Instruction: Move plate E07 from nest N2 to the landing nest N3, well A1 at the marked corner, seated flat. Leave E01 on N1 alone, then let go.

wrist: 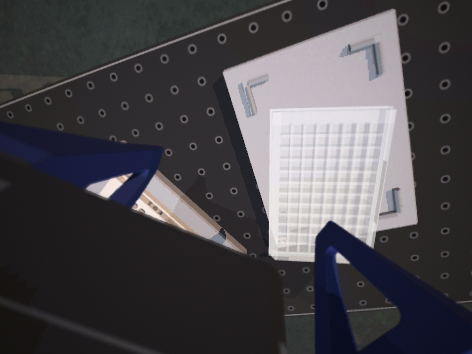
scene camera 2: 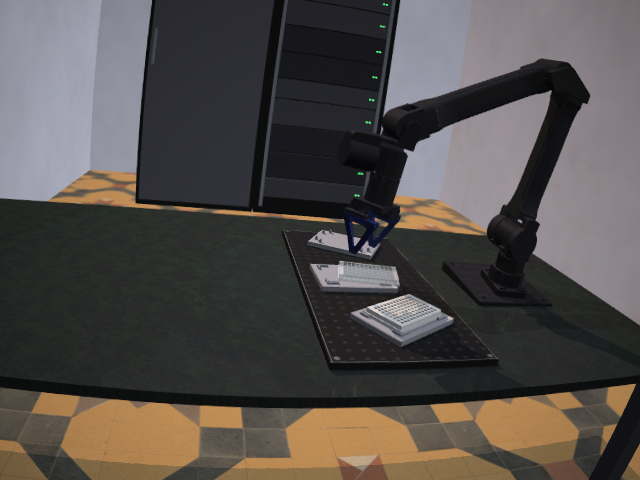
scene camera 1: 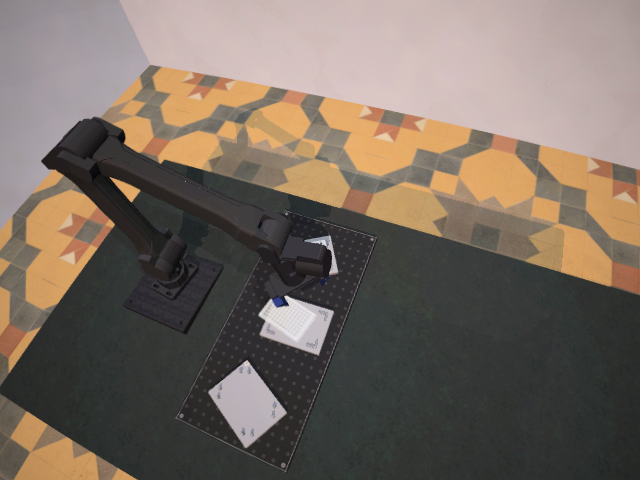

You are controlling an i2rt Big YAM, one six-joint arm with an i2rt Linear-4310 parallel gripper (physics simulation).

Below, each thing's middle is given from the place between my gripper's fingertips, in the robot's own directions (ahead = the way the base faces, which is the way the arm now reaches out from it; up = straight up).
The clear well plate (scene camera 1: pixel 294 320) is 30 mm behind my hand, 50 mm to the right of it and 70 mm below it. Also, from my hand: nest (scene camera 1: pixel 312 341): 60 mm to the right, 80 mm below.
